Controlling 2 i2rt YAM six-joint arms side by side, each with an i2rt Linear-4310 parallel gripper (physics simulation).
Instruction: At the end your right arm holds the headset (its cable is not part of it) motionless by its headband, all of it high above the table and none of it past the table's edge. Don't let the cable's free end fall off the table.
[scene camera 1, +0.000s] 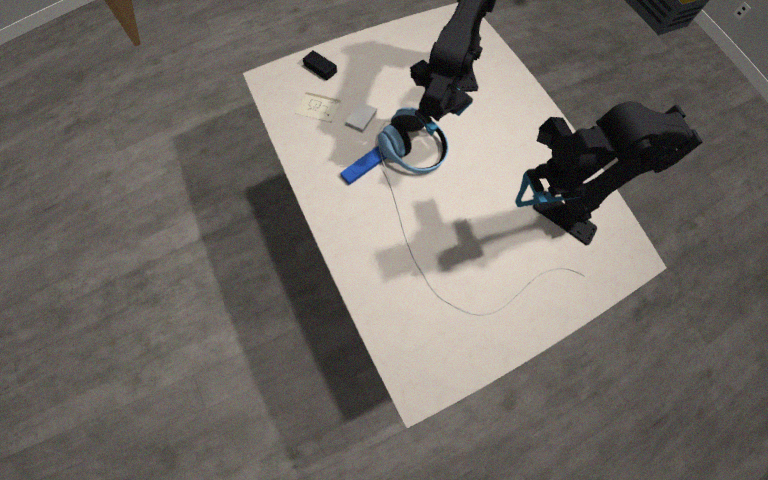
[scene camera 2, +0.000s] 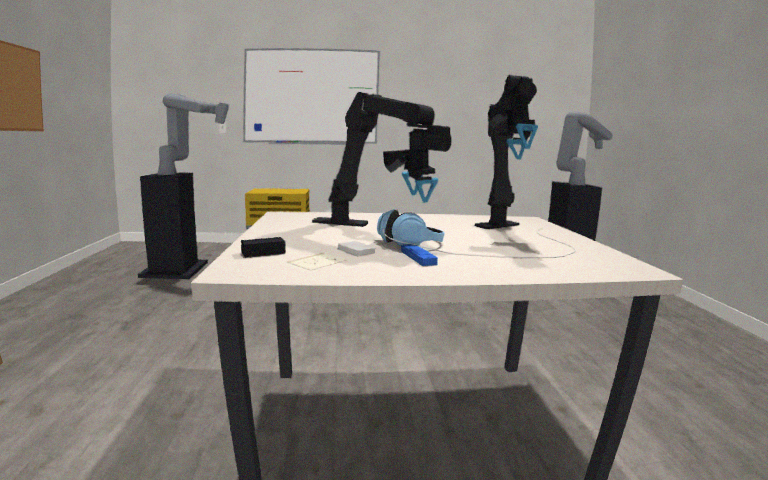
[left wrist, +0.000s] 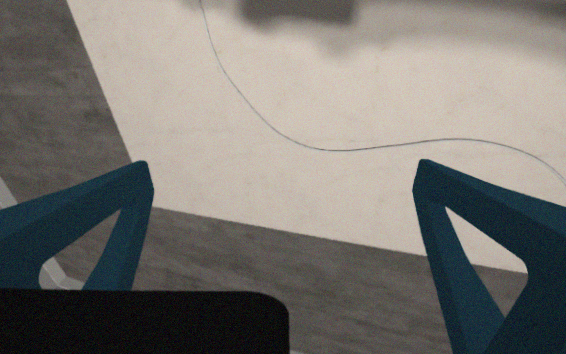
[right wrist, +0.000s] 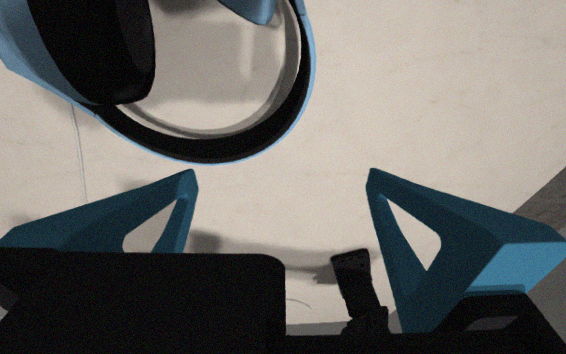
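Where they show: left gripper, fingertip midpoint: (scene camera 1: 531, 202) (scene camera 2: 522, 154) (left wrist: 283, 175); right gripper, fingertip midpoint: (scene camera 1: 443, 124) (scene camera 2: 419, 198) (right wrist: 281, 178); left arm's base, link origin: (scene camera 1: 564, 218) (scene camera 2: 497, 225) (right wrist: 353, 275); right arm's base, link origin: (scene camera 2: 340, 222).
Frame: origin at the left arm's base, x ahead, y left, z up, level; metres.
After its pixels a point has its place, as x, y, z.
Note:
The light-blue headset (scene camera 1: 393, 142) @(0.152, -0.515, 0.085) (scene camera 2: 412, 229) @(0.163, -0.542, 0.062) lies on the table (scene camera 1: 509, 350) @(0.421, 0.048, 0.000) (scene camera 2: 509, 288) @(0.490, -0.513, -0.010). Its headband (right wrist: 215, 151) @(0.111, -0.398, 0.025) curves toward the right gripper in the right wrist view. The thin cable (scene camera 1: 481, 314) @(0.385, -0.065, 0.002) (left wrist: 340, 150) @(0.331, -0.025, 0.002) (right wrist: 80, 150) @(0.251, -0.435, 0.002) runs from an earcup in an S-curve, its free end on the table at the right in scene camera 1. My right gripper (scene camera 2: 419, 196) @(0.044, -0.429, 0.126) (right wrist: 281, 178) @(0.044, -0.429, 0.126) is open and empty, above the table near the headband and not touching it. My left gripper (scene camera 2: 522, 152) @(0.200, -0.138, 0.281) (left wrist: 283, 175) @(0.200, -0.138, 0.281) is open and empty, high above the table, away from the headset.
A blue bar (scene camera 1: 360, 165) @(0.234, -0.567, 0.020) (scene camera 2: 419, 254) @(0.248, -0.581, 0.018) lies against or close to the headset. A grey-white box (scene camera 1: 361, 117) @(0.097, -0.668, 0.015) (scene camera 2: 355, 247) @(0.107, -0.687, 0.015), a drawn-on paper (scene camera 1: 317, 107) @(0.138, -0.810, 0.001) (scene camera 2: 317, 260) @(0.133, -0.809, 0.001) and a black box (scene camera 1: 319, 65) @(0.019, -0.898, 0.034) (scene camera 2: 262, 246) @(0.030, -0.919, 0.025) lie beyond it, toward the upper left in scene camera 1.

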